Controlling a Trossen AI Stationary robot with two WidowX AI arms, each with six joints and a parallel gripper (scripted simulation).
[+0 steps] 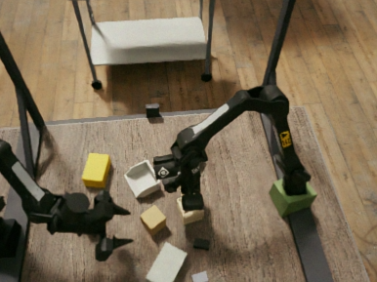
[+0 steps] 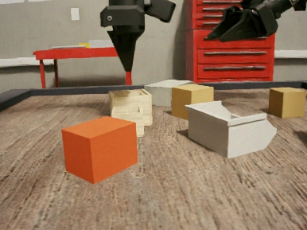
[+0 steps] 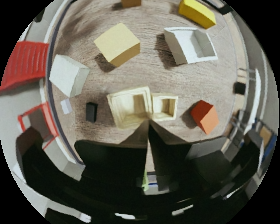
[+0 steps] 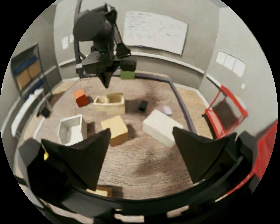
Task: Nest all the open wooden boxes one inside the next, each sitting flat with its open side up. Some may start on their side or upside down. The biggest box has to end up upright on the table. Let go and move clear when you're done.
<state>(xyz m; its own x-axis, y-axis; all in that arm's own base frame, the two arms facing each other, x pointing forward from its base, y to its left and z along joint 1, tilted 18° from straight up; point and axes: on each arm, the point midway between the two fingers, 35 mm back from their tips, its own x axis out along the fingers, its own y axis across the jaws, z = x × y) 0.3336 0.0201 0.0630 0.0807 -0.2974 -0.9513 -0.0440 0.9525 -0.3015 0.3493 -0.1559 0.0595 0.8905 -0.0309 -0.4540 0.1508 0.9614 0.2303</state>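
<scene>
Right now my left hand is 170 mm past the orange cube, 110 mm above it and 40 mm to the right of it. The rest, counted from my left hand: small tan cube 310 mm to the right, 110 mm below, 20 mm ahead; white slab 200 mm ahead, 110 mm below, 100 mm to the right; white tray 140 mm to the right, 110 mm below, 110 mm behind.
</scene>
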